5 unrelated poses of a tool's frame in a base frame.
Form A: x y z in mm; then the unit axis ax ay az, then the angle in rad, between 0 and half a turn.
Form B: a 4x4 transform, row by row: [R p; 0 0 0 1], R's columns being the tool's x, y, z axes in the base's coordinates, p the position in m. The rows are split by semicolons. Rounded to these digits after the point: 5 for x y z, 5 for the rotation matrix.
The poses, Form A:
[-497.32 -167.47 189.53 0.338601 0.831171 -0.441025 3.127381]
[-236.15 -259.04 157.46 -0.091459 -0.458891 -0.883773 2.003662]
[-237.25 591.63 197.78 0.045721 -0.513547 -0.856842 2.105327]
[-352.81 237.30 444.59 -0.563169 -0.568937 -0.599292 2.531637]
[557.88 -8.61 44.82 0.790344 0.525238 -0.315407 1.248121]
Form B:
-0.77061 0.56911 -0.28684 -0.49732; 0.55658 0.38172 -0.73791 -0.16747; -0.31046 -0.72829 -0.61091 0.18953; 0 0 0 1
-0.40760 0.86184 -0.30183 -0.23615; -0.74269 -0.12056 0.65870 -0.25904; 0.53130 0.49265 0.68921 0.15746; 0 0 0 1
-0.50628 0.70188 -0.50104 -0.23725; -0.77276 -0.11135 0.62485 0.59163; 0.38278 0.70354 0.59876 0.19778; 0 0 0 1
-0.24255 0.92633 0.28824 -0.35281; 0.23974 -0.23066 0.94304 0.23730; 0.94005 0.29783 -0.16614 0.44459; 0 0 0 1
0.74367 0.58261 0.32790 0.55788; -0.01565 0.50550 -0.86269 -0.00861; -0.66836 0.63642 0.38504 0.04482; 0 0 0 1

